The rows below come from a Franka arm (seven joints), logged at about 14 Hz.
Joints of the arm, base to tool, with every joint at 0 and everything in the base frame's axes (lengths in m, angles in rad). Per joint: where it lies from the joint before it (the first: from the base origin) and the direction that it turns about. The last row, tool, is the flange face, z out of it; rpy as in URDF.
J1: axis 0 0 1 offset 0 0 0.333
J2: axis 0 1 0 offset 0 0 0
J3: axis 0 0 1 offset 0 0 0.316
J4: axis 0 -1 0 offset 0.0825 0 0
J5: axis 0 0 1 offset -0.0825 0 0.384
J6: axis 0 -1 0 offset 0 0 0
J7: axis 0 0 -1 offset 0.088 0 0
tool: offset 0 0 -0.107 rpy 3.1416 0 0
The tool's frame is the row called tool.
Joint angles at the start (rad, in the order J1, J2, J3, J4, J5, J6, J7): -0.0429 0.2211 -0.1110 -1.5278 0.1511 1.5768 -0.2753
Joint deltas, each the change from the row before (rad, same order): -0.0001 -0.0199 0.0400 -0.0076 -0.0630 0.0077 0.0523; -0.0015 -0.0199 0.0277 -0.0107 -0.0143 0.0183 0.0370; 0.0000 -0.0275 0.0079 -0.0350 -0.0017 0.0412 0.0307; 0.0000 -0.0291 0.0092 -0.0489 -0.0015 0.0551 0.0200; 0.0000 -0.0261 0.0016 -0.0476 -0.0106 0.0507 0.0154; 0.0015 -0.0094 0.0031 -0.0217 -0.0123 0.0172 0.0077
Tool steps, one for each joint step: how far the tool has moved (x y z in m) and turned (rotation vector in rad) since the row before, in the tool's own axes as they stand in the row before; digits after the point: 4 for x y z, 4 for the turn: -0.0014 -0.0168 -0.0053 -0.0611 0.0000 0.0107; -0.0014 -0.0138 -0.0066 -0.0164 0.0224 0.0099; -0.0038 -0.0046 -0.0025 -0.0058 0.0326 0.0234; -0.0037 -0.0049 0.0020 -0.0052 0.0343 0.0122; -0.0045 0.0003 0.0032 -0.0135 0.0276 0.0136; -0.0022 -0.0014 0.0036 -0.0123 0.0033 0.0015
